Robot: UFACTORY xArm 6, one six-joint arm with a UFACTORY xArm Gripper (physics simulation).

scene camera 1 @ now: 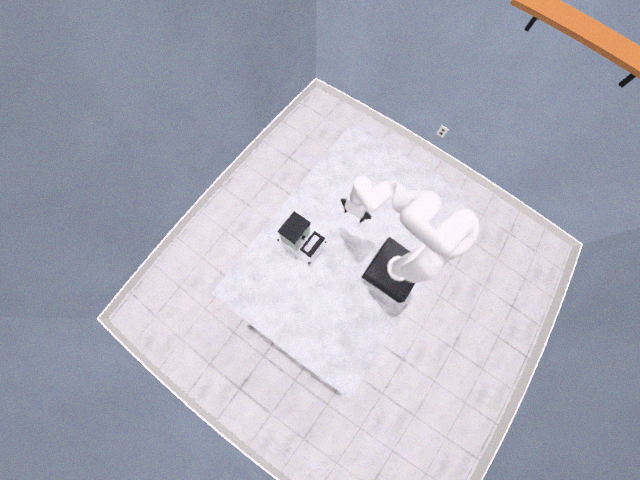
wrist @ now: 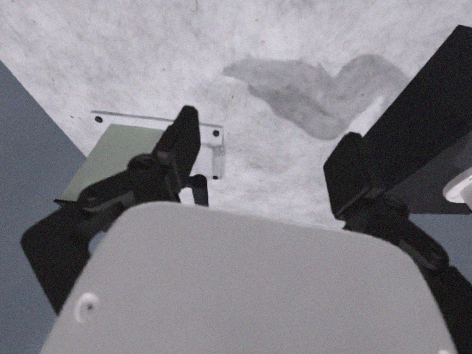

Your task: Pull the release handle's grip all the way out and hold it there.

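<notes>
The release handle's grip [scene camera 1: 318, 246] [wrist: 200, 191] is a black rectangular frame in front of a pale green box [scene camera 1: 288, 240] [wrist: 117, 157] with a black top. In the wrist view, part of the grip shows beside the left finger, and the gripper body hides the rest. The box stands on a light base plate [wrist: 206, 139] with dark corner screws. My gripper [scene camera 1: 353, 212] [wrist: 266, 137] is open, with nothing between its fingers. It hangs above the table, apart from the grip, up and to the right of it in the scene view.
The light mottled table [scene camera 1: 310, 320] [wrist: 280, 25] lies under the box and arm. The arm's black base block [scene camera 1: 385, 263] [wrist: 425, 115] stands to the right of the handle. The arm's grey shadow falls on the table between them. An orange shelf [scene camera 1: 584, 28] is on the wall.
</notes>
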